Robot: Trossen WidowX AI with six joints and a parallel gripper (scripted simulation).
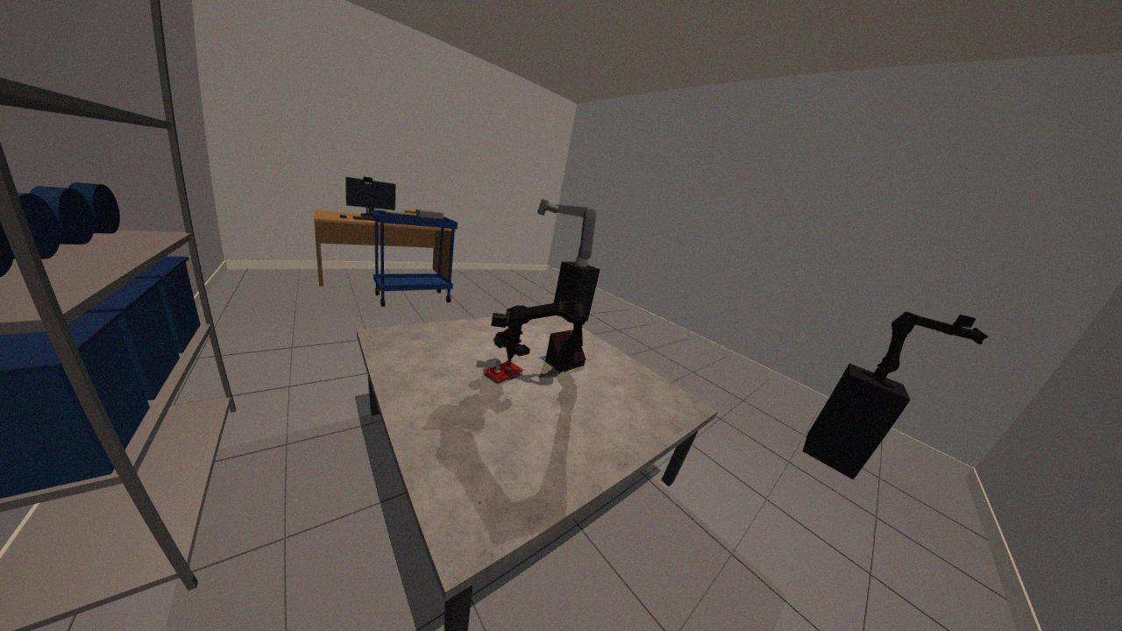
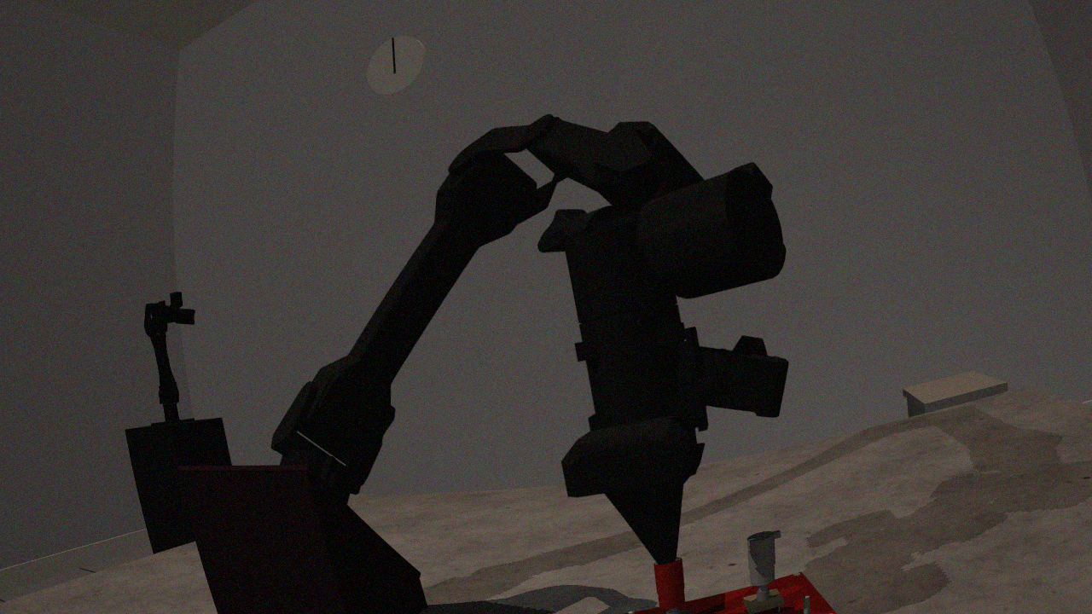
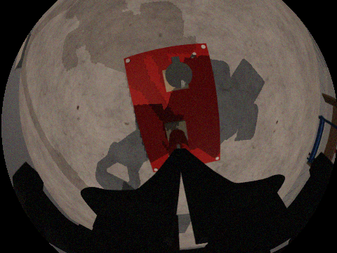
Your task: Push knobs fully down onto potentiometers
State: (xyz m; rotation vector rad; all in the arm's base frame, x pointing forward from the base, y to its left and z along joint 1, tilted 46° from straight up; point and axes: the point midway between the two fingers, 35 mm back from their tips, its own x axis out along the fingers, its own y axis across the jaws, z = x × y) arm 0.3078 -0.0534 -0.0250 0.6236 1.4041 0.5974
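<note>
Now: the red knob 10 mm below my gripper tip. Round my gripper tip: grey knob (60 mm ahead, 10 mm below).
</note>
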